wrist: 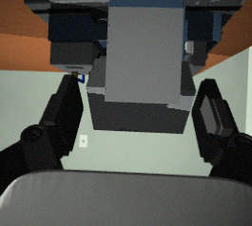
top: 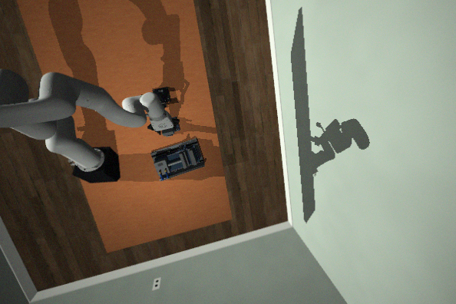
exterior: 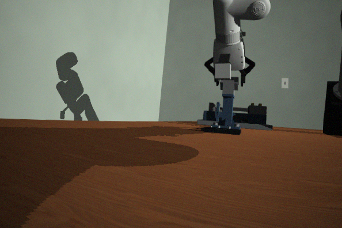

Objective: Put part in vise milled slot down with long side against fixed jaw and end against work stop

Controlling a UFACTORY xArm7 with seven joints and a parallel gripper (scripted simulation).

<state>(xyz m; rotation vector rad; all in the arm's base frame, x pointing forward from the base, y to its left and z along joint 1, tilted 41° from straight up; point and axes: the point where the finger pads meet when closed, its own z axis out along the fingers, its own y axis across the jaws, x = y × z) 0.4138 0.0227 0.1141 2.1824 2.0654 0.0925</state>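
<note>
Right now my hand is 1 cm to the left of the grey part and 1 cm above it. The rest, counted from my hand: blue upright (10 cm below, 1 cm to the right); grey jaw (22 cm to the right, 8 cm below, 4 cm ahead); work stop (17 cm to the right, 7 cm below, 7 cm ahead).
</note>
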